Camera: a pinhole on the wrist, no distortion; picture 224 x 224 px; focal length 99.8 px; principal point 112.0 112.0 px. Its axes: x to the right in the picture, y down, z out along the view. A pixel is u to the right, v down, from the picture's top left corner.
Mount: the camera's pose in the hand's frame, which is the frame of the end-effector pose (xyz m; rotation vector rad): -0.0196 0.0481 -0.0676 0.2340 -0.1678 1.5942
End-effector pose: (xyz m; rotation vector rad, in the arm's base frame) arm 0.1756 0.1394 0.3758 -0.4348 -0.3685 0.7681
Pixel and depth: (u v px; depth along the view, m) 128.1 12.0 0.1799
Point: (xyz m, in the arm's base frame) 0.2148 0.3119 0.4745
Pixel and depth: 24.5 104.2 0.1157
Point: 0.2112 0.0916 0.4305
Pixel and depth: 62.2 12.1 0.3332
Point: 0.4099 0.3134 0.6915
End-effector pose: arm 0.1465 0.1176 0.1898 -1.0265 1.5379 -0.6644
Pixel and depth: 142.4 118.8 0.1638
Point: 0.2331 0.1767 0.1317
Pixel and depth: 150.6 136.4 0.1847
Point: 0.2558 0.2160 0.1295
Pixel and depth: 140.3 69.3 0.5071
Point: 0.5641 0.0116 -0.0731
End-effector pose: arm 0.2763 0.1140 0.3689 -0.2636 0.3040 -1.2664
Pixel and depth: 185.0 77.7 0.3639
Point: 0.6291 0.0744 0.6041
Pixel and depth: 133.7 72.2 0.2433
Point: 0.4019 0.0470 0.5121
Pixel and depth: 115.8 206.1 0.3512
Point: 0.2560 0.4317 0.6770
